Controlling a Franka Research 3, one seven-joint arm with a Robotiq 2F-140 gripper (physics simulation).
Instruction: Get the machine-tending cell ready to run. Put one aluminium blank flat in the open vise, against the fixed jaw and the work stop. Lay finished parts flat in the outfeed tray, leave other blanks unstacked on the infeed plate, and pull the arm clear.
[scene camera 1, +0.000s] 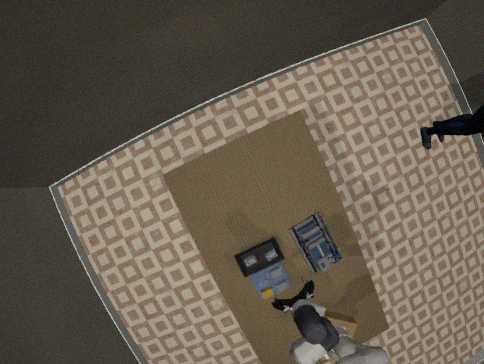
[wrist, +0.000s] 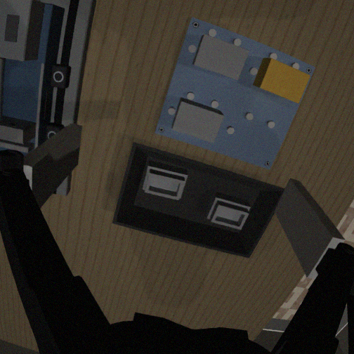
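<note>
My gripper (scene camera 1: 294, 296) (wrist: 184, 170) is wide open and empty. In the wrist view its fingers stand either side of the black outfeed tray (scene camera 1: 240, 267) (wrist: 185, 232); in the scene view it is past the infeed plate, near the arm. Two slotted finished parts (wrist: 165, 182) (wrist: 229, 214) lie flat and apart in the tray. Two plain grey blanks (wrist: 220, 56) (wrist: 197, 120) lie apart on the blue infeed plate (scene camera 1: 262, 281) (wrist: 245, 147). The vise fixture (scene camera 1: 302, 251) (wrist: 84, 65) shows partly in the wrist view; its jaw contact is too small to tell.
A yellow block (scene camera 1: 267, 292) (wrist: 285, 82) sits at one corner of the infeed plate. The arm (scene camera 1: 312, 325) reaches in from the bottom, beside a brown box (scene camera 1: 342, 322). A person's legs (scene camera 1: 450, 125) show at the far right.
</note>
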